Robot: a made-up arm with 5 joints.
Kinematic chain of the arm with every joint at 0, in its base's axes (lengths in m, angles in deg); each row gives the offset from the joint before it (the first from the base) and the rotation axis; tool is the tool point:
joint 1: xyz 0 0 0.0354 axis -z
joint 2: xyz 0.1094 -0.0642 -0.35 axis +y
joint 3: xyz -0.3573 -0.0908 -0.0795 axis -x
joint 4: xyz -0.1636 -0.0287 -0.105 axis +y
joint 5: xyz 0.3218 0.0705 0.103 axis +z
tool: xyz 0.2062 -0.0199 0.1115
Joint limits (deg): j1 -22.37..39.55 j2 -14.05..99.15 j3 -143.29..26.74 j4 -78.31..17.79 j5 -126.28..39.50
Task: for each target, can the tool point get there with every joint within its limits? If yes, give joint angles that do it. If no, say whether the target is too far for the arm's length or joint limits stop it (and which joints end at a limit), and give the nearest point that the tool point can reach.
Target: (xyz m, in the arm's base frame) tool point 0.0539 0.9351 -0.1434
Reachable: no: joint limits stop it (at a limit: joint 1, joint 3, joint 5) | nearest point -0.2816 0.4635 -0.1541 | short by 0.579 m
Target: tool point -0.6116 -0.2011 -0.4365
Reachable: yes | joints 4.39 16.24 -121.32 -70.82 -105.04
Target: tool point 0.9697 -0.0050 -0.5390
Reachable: no: joint limits stop it (at a limit: joint 1, joint 2) | nearest point 0.4982 -0.0623 -0.1413 | short by 0.619 m
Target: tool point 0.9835 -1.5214 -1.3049
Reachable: no: too far | nearest point 0.0357 -0.5769 -0.7029 | short by 1.467 m
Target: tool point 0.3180 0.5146 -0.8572
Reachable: no: joint limits stop it (at a limit: joint 1, joint 2, joint 3, joint 4, joint 5) | nearest point 0.1726 0.0305 -0.5016 | short by 0.618 m
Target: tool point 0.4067 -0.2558 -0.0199
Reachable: yes | joints 7.56 89.41 -5.70 -43.80 -7.29
